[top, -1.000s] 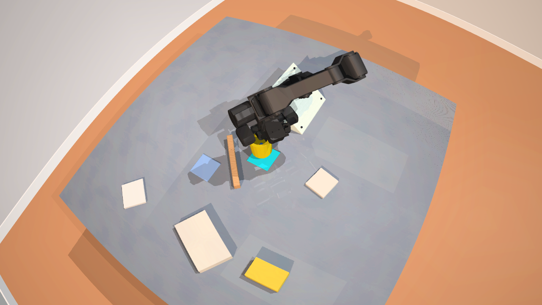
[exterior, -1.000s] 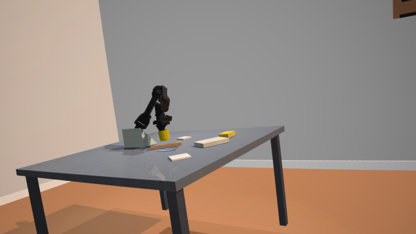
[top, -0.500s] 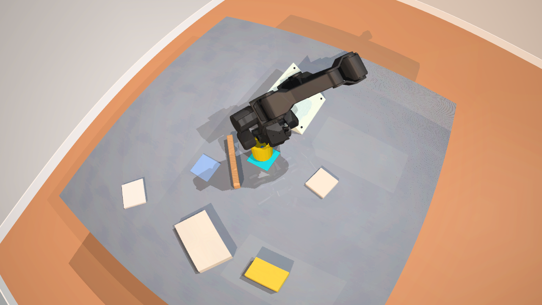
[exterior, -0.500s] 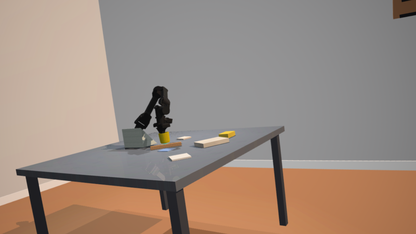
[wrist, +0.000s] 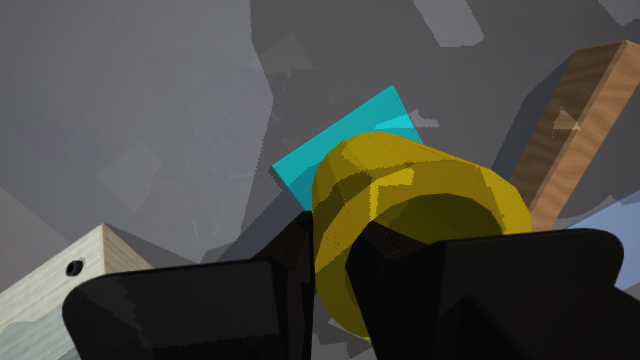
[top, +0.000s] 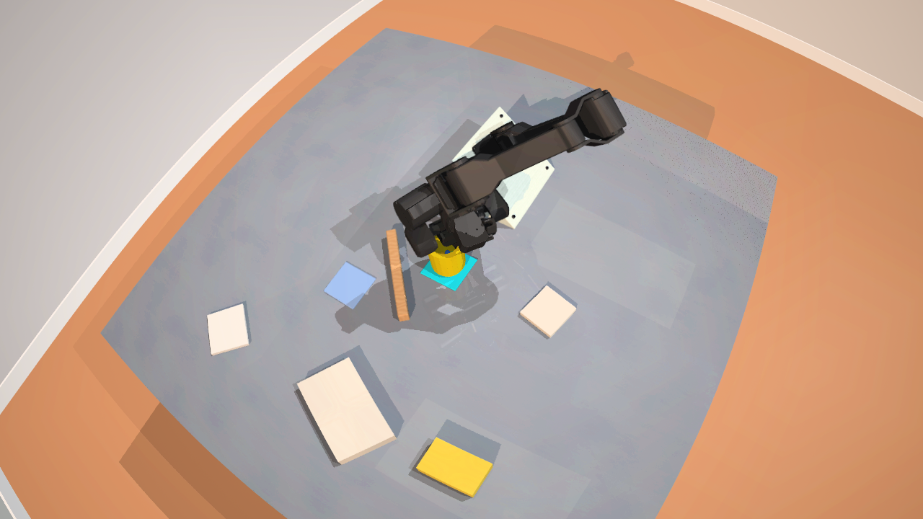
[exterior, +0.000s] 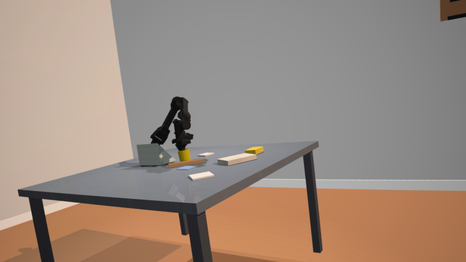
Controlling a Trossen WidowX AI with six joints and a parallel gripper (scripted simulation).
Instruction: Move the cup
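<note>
Now: the yellow cup 2 cm ahead of my gripper tip and 1 cm to the right of it. From my gripper tip the other things lie so: wooden strip 10 cm ahead, 8 cm to the right, 4 cm below; then cyan pad 3 cm ahead, 1 cm to the right, 5 cm below; then pale blue pad 18 cm ahead, 15 cm to the right, 5 cm below.
</note>
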